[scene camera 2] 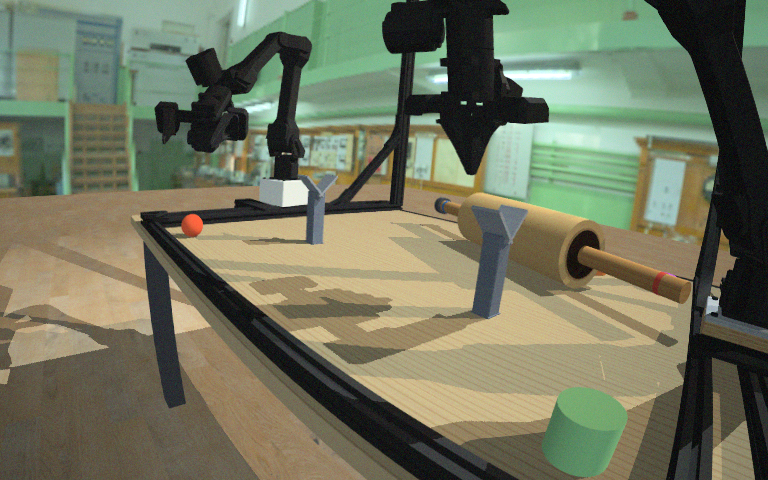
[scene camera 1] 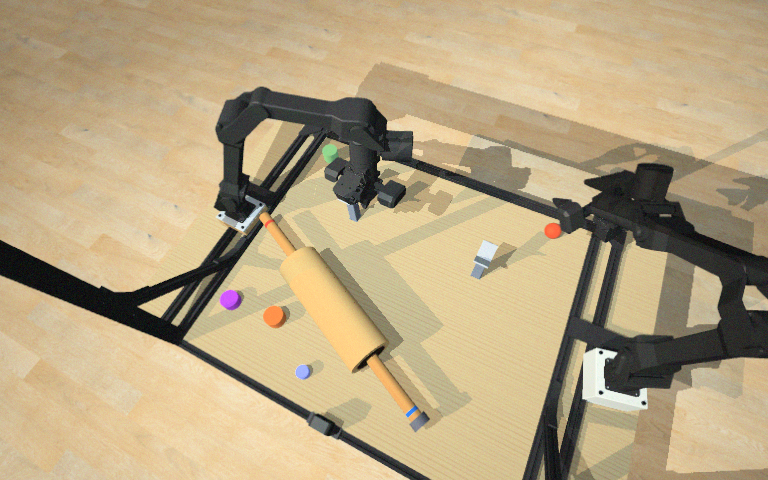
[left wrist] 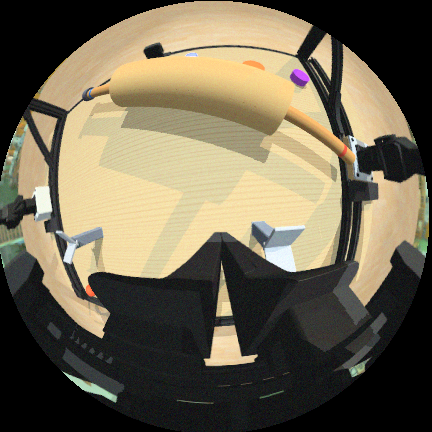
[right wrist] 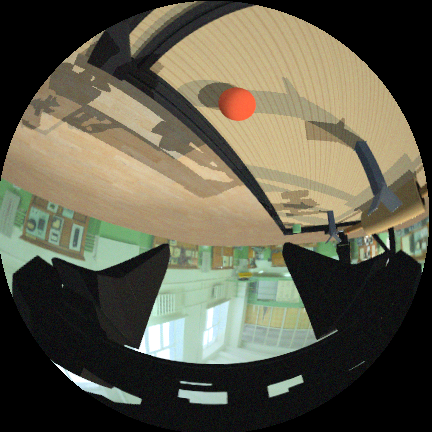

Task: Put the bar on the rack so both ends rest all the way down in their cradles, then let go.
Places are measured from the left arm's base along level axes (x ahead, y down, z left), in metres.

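Where they show: left gripper, fingertip midpoint: (scene camera 2: 471, 174) (scene camera 1: 365, 207) (left wrist: 219, 237) (right wrist: 347, 247); right gripper, fingertip midpoint: (scene camera 2: 186, 144) (scene camera 1: 568, 190) (right wrist: 227, 249); left arm's base, link origin: (scene camera 2: 749, 316) (scene camera 1: 240, 210) (left wrist: 363, 159) (right wrist: 342, 232); right arm's base, link origin: (scene camera 2: 285, 179) (scene camera 1: 621, 377) (left wrist: 34, 204).
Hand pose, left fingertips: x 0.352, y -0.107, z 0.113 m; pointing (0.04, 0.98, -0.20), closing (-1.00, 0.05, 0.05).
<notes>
Each offset is from my left fingertips to the top centre of the thing.
The bar, a thick tan roller (scene camera 1: 334, 308) (scene camera 2: 526, 237) (left wrist: 200, 92) on a thin wooden rod with a red band at one end and a blue band with a dark cap at the other, lies diagonally on the table, off the rack. The rack is two separate upright grey Y-topped posts; one post @(dx +0.301, dy +0.029, dz +0.033 m) (scene camera 1: 484, 257) (scene camera 2: 315, 217) (left wrist: 89, 237) stands apart, the other post @(dx -0.070, dy +0.029, dz +0.037 m) (scene camera 1: 353, 211) (scene camera 2: 491, 271) (left wrist: 280, 242) is near my left gripper (scene camera 2: 471, 170) (left wrist: 221, 235). That gripper is shut, empty, pointing down above the table. My right gripper (right wrist: 227, 249) is open, empty and raised near the red ball's corner.
The red ball @(dx +0.433, dy +0.110, dz +0.231 m) (scene camera 1: 552, 230) (scene camera 2: 192, 225) (right wrist: 237, 104) lies near a table corner. A green cylinder @(dx -0.247, dy +0.117, dz +0.188 m) (scene camera 1: 330, 152) (scene camera 2: 584, 431) stands near the left arm. Purple @(dx -0.226, dy +0.127, dz -0.330 m) (scene camera 1: 230, 300), orange @(dx -0.095, dy +0.121, dz -0.313 m) (scene camera 1: 274, 316) and blue @(dx +0.040, dy +0.132, dz -0.388 m) (scene camera 1: 303, 371) discs lie beside the bar. Black rails edge the table.
</notes>
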